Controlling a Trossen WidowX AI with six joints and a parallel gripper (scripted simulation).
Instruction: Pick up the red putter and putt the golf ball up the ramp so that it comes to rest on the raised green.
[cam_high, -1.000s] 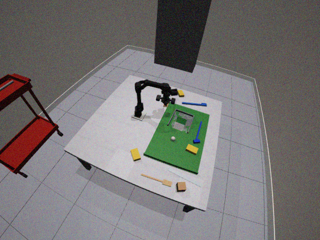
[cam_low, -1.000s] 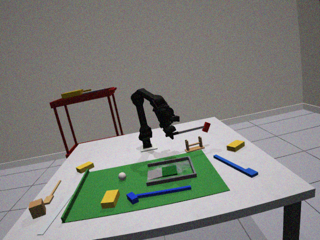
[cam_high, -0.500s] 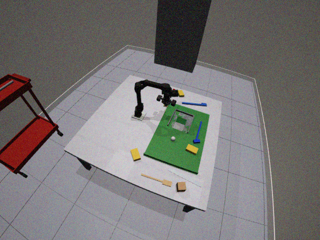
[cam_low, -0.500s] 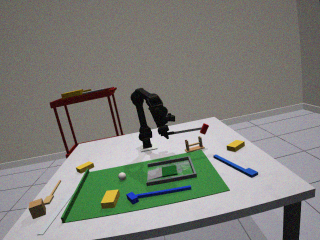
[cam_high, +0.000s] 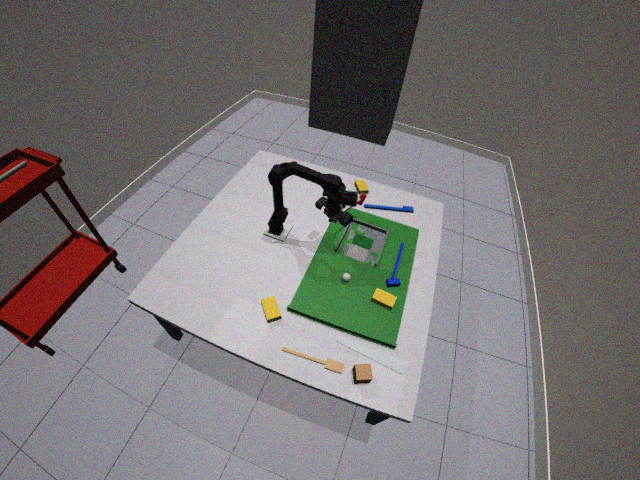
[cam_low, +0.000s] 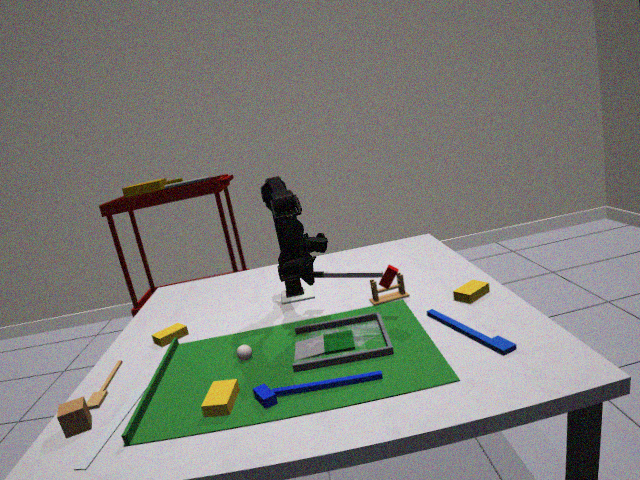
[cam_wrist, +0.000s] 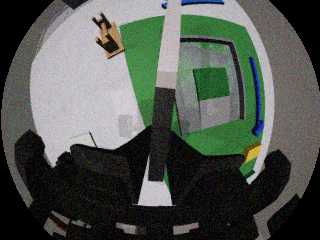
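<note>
My gripper tip is now 11 cm to the right of the red putter, 4 cm short of it and 2 cm below it. Round my gripper tip: green mat 19 cm ahead, 13 cm below, 11 cm to the right; then white golf ball 22 cm to the right, 14 cm ahead, 10 cm below; then blue putter 36 cm ahead, 11 cm below, 5 cm to the right.
</note>
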